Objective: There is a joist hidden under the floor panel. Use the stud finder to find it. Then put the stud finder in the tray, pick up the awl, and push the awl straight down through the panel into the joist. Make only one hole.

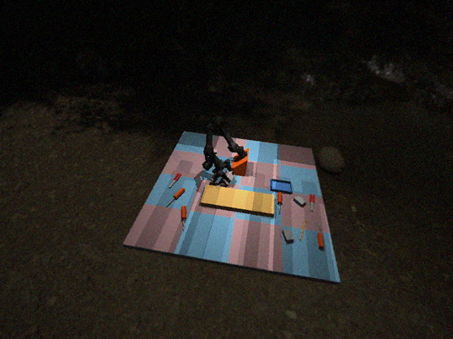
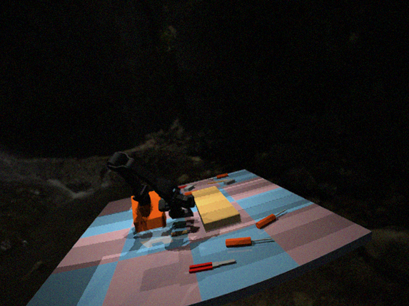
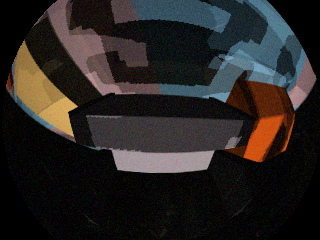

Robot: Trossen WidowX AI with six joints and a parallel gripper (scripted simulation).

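Right now the awl is 14 cm to the right of my gripper tip, 7 cm below it and 1 cm behind it. Also, from my gripper tip: blue tray 41 cm to the left, 7 cm below, 1 cm behind; then stud finder 1 cm to the left, 1 cm behind.
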